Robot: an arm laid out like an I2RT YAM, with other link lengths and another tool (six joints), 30 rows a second.
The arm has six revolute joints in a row. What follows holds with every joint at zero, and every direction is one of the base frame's. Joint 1 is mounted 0.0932 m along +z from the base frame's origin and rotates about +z. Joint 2 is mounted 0.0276 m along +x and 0.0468 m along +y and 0.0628 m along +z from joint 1 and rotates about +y. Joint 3 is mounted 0.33 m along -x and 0.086 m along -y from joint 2 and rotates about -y. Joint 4 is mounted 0.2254 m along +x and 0.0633 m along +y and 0.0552 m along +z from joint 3 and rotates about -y. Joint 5 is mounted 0.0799 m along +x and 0.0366 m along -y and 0.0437 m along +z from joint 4 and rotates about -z. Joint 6 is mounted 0.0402 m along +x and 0.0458 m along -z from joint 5 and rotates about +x. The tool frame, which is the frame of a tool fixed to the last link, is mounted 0.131 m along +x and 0.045 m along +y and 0.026 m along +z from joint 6; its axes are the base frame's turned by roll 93.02, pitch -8.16 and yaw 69.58 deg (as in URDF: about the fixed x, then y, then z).
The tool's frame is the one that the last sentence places.
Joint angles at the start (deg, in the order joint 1, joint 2, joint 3, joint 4, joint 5, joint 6): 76.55 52.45 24.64 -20.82 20.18 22.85
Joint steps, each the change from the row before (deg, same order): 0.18 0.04 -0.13 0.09 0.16 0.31; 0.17 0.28 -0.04 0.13 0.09 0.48; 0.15 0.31 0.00 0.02 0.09 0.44; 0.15 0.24 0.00 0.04 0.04 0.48; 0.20 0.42 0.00 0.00 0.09 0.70; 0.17 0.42 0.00 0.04 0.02 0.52; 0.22 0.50 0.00 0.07 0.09 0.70; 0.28 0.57 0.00 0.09 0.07 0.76
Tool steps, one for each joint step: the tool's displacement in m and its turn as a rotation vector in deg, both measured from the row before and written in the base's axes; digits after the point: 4 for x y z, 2 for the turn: -0.0001 0.0000 -0.0006 0.04 0.06 -0.14; 0.0000 0.0006 -0.0006 0.03 0.23 -0.23; 0.0000 0.0005 -0.0008 -0.09 0.23 -0.22; -0.0001 0.0005 -0.0005 0.03 0.26 -0.22; 0.0000 0.0006 -0.0012 -0.09 0.39 -0.36; -0.0002 0.0007 -0.0012 -0.13 0.33 -0.22; 0.0000 0.0008 -0.0013 -0.10 0.38 -0.34; -0.0003 0.0011 -0.0015 -0.12 0.43 -0.32
